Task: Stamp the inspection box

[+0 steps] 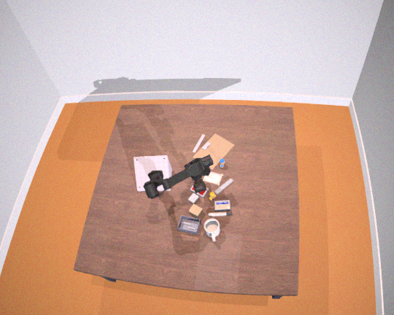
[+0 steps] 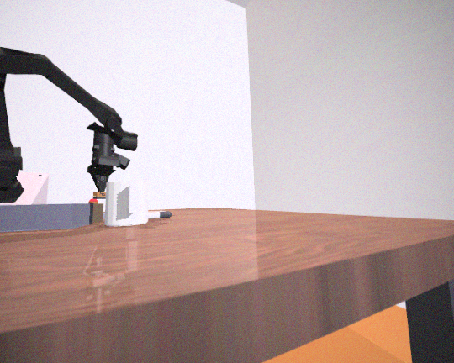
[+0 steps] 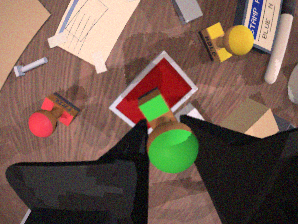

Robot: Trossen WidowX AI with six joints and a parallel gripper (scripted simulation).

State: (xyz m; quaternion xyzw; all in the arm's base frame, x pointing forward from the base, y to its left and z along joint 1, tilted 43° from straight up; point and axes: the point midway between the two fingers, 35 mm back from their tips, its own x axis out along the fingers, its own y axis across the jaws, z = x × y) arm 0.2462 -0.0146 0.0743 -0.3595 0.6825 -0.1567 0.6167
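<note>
Right now my gripper tip is 80 mm above the red ink pad. From my gripper tip the other things lie so: red stamp: 40 mm behind, 110 mm to the left, 60 mm below; green stamp: right at my gripper tip; yellow-knobbed stamp: 80 mm ahead, 60 mm to the right, 60 mm below.
</note>
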